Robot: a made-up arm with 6 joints. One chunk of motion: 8 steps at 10 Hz.
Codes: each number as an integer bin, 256 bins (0 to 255) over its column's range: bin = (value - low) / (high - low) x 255, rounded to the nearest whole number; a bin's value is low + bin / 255 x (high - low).
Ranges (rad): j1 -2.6..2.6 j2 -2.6..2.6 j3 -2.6..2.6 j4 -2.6..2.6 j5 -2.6..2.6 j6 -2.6..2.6
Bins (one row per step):
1: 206 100 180 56 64 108
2: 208 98 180 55 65 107
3: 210 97 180 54 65 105
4: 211 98 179 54 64 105
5: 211 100 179 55 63 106
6: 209 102 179 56 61 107
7: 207 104 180 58 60 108
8: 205 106 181 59 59 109
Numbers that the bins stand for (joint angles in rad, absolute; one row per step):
1: 1.6008 -0.5608 1.0706 -1.4580 -1.2949 -0.3976
2: 1.6416 -0.6016 1.0706 -1.4784 -1.2745 -0.4180
3: 1.6824 -0.6220 1.0706 -1.4988 -1.2745 -0.4588
4: 1.7027 -0.6016 1.0502 -1.4988 -1.2949 -0.4588
5: 1.7027 -0.5608 1.0502 -1.4784 -1.3153 -0.4384
6: 1.6620 -0.5200 1.0502 -1.4580 -1.3561 -0.4180
7: 1.6212 -0.4792 1.0706 -1.4173 -1.3765 -0.3976
8: 1.5804 -0.4384 1.0910 -1.3969 -1.3969 -0.3773

